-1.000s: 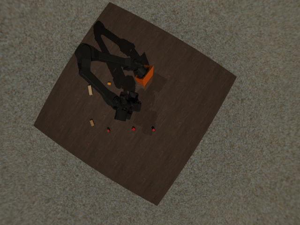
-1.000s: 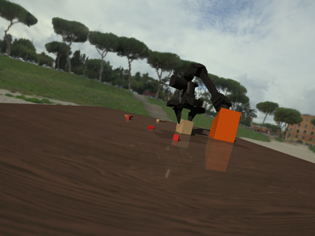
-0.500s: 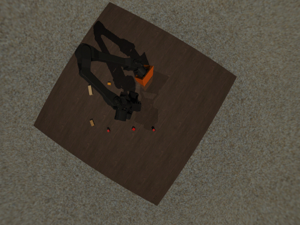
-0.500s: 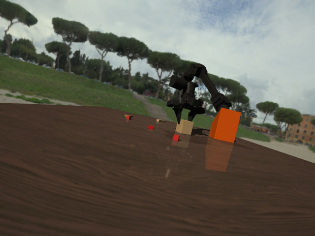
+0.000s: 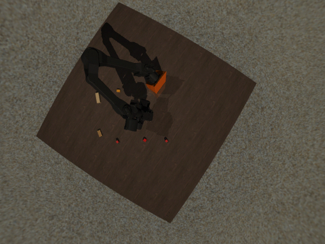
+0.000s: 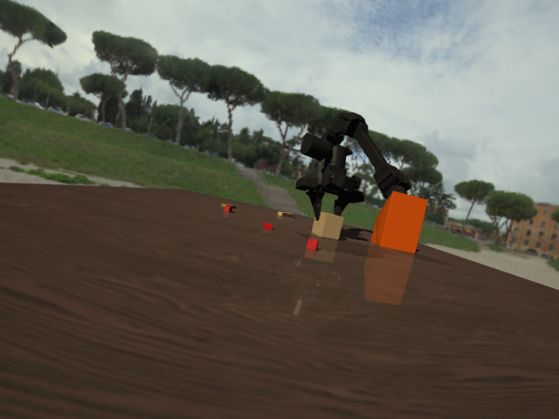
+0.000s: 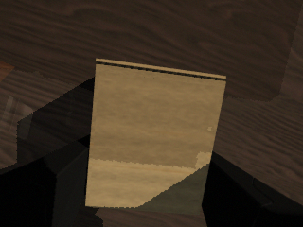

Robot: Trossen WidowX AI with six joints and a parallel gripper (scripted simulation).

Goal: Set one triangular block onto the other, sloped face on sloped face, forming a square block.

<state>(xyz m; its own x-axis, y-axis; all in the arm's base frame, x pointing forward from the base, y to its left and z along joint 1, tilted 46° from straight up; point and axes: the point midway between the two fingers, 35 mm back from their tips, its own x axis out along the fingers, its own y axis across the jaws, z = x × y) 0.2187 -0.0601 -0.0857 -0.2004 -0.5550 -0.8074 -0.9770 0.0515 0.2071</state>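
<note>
Right now the tan triangular block is 20 mm to the left of my gripper tip and 20 mm below it.
</note>
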